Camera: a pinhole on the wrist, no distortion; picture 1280 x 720 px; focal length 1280.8 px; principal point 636.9 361.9 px. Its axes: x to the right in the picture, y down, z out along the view. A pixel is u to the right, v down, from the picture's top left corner.
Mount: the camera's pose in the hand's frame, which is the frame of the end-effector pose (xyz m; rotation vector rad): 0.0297 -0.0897 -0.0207 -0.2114 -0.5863 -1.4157
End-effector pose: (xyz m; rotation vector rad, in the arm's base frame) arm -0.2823 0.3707 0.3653 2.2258 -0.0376 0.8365
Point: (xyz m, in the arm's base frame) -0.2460 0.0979 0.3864
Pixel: 55.7 531.6
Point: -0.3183 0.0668 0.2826
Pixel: 240.9 110.9
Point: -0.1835 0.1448 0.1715
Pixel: 886.7 262.0
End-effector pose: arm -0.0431 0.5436 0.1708 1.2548 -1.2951 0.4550
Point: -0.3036 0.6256 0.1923
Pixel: outside the picture
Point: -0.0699 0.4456 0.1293
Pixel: 714.0 351.7
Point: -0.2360 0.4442 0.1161
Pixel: 333.3 264.9
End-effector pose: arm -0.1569 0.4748 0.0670 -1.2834 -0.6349 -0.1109
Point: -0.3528 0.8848 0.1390
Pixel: 1143.0 542.5
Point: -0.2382 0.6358 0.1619
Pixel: 1211.5 630.1
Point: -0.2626 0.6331 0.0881
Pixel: 842.3 318.5
